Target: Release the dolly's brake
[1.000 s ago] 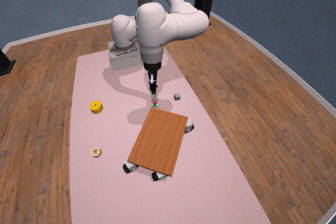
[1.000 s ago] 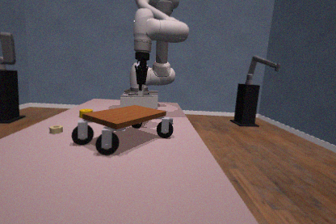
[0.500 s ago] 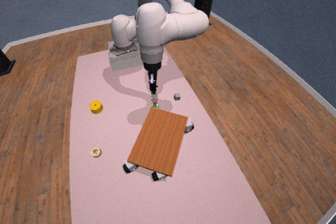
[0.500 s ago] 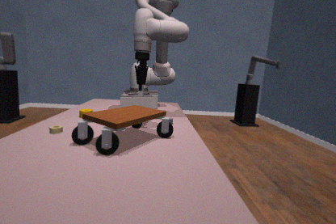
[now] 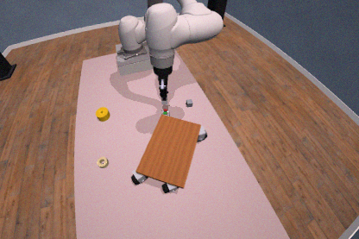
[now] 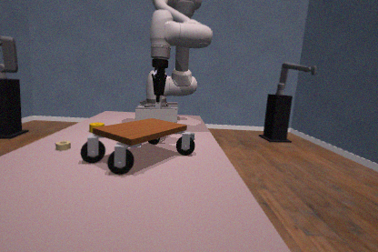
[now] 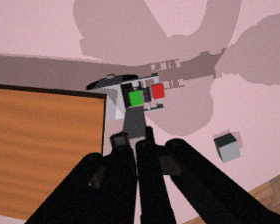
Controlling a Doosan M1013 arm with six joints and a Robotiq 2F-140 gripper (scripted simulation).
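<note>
Now: the caster brake pedal 12 cm below my hand and 1 cm behind it. Also, from my hand: cream ring (38 cm to the right, 19 cm below, 11 cm ahead); then yellow cylinder (33 cm to the right, 19 cm behind, 18 cm below); then grey cube (18 cm to the left, 18 cm below, 6 cm behind).
</note>
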